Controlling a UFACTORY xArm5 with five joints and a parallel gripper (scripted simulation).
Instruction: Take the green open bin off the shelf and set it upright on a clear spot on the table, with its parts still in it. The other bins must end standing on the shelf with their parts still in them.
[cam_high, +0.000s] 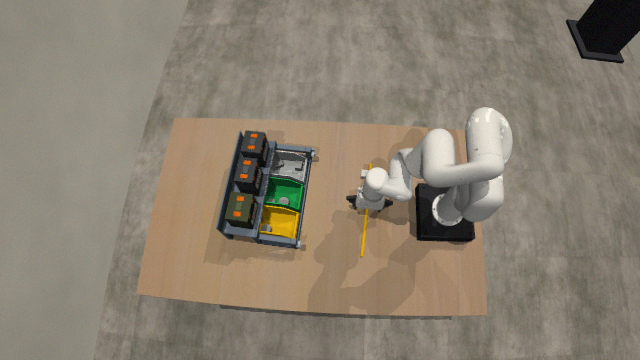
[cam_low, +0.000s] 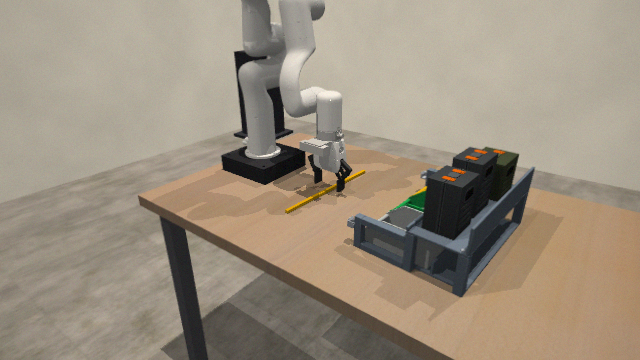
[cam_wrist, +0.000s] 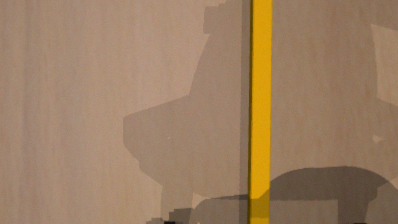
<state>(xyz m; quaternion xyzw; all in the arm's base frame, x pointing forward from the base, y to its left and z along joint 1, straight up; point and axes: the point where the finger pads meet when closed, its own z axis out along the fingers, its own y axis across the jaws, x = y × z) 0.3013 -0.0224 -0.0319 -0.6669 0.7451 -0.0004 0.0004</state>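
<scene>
The thin yellow rod is 20 mm below my hand. Round my hand: green open bin 340 mm ahead, 40 mm to the right, 20 mm above; grey part 320 mm ahead, 10 mm to the right; yellow bin 350 mm ahead, 70 mm to the left, 20 mm above.
</scene>
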